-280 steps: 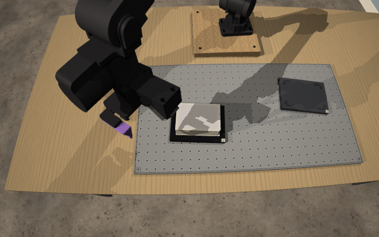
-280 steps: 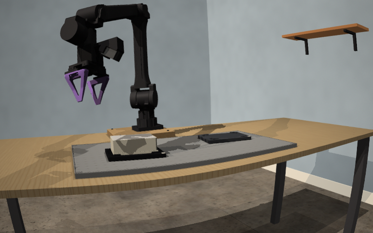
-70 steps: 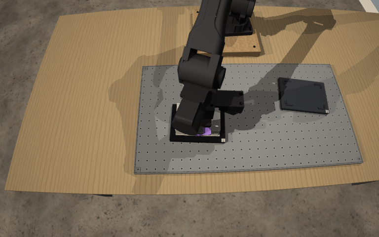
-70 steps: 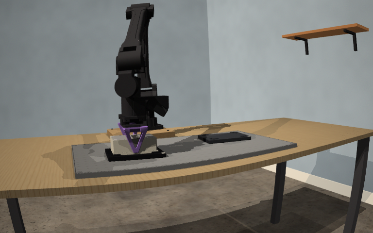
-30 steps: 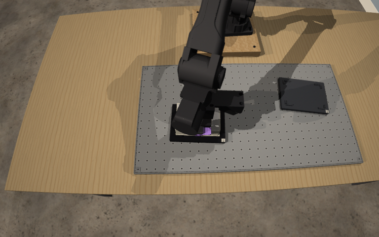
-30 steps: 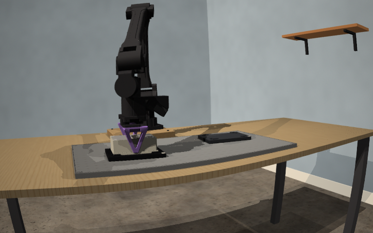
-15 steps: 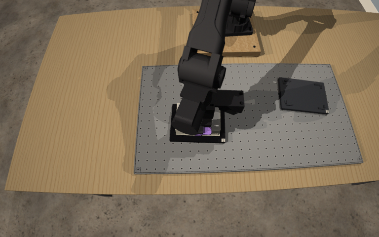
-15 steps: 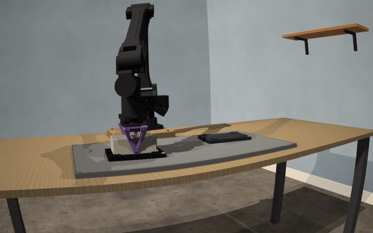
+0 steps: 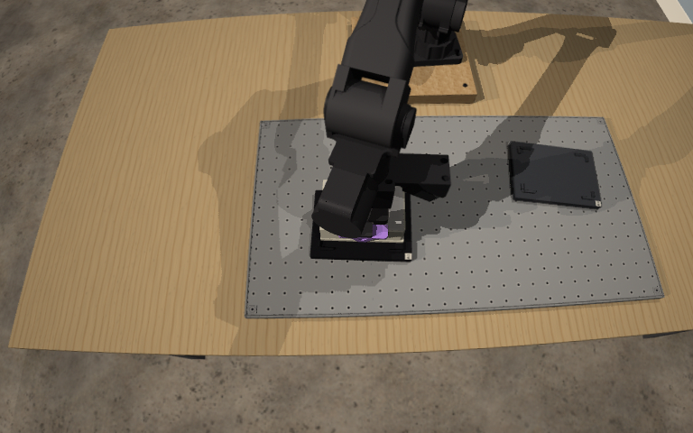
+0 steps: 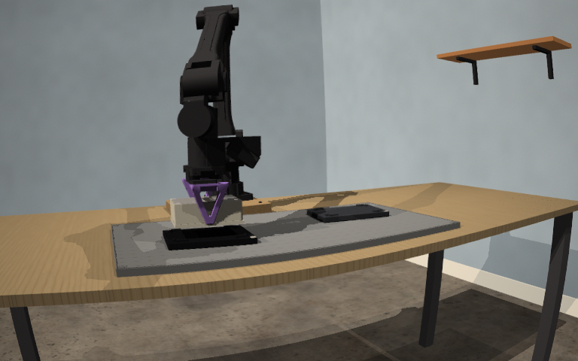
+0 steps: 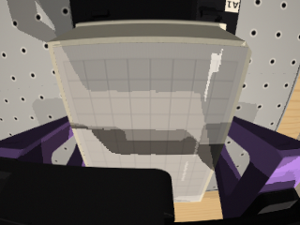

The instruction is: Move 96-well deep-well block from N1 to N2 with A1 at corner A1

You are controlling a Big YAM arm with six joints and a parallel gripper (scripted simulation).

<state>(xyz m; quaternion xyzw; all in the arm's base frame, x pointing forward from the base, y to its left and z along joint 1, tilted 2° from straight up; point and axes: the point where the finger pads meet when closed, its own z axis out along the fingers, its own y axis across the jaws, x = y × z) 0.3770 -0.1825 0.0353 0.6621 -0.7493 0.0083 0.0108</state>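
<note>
The black nest N1 is 40 mm below my hand. Round my hand: cream 96-well deep-well block (10 mm above); then black plate nest N2 (60 mm behind, 360 mm to the left, 40 mm below).
</note>
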